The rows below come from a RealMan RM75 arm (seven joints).
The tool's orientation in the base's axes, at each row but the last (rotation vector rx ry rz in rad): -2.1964 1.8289 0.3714; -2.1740 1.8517 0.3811; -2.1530 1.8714 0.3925; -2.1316 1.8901 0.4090; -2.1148 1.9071 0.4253; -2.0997 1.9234 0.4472; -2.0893 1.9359 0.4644; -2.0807 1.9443 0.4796
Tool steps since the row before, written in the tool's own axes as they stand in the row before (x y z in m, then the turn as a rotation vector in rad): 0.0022 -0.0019 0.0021 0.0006 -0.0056 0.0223; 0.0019 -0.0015 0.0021 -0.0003 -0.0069 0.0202; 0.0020 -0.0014 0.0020 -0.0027 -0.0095 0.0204; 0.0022 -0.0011 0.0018 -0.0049 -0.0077 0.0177; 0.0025 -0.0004 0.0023 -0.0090 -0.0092 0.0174; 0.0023 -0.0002 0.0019 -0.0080 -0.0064 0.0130; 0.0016 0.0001 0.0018 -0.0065 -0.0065 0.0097; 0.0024 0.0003 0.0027 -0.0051 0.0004 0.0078
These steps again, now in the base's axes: 0.0022 -0.0009 -0.0027 0.0049 0.0084 -0.0208; 0.0017 -0.0008 -0.0026 0.0061 0.0086 -0.0185; 0.0016 -0.0009 -0.0026 0.0084 0.0113 -0.0178; 0.0013 -0.0012 -0.0025 0.0065 0.0121 -0.0145; 0.0005 -0.0014 -0.0031 0.0076 0.0159 -0.0126; 0.0003 -0.0013 -0.0027 0.0051 0.0130 -0.0089; -0.0001 -0.0008 -0.0023 0.0055 0.0103 -0.0065; -0.0003 -0.0011 -0.0034 -0.0012 0.0078 -0.0050
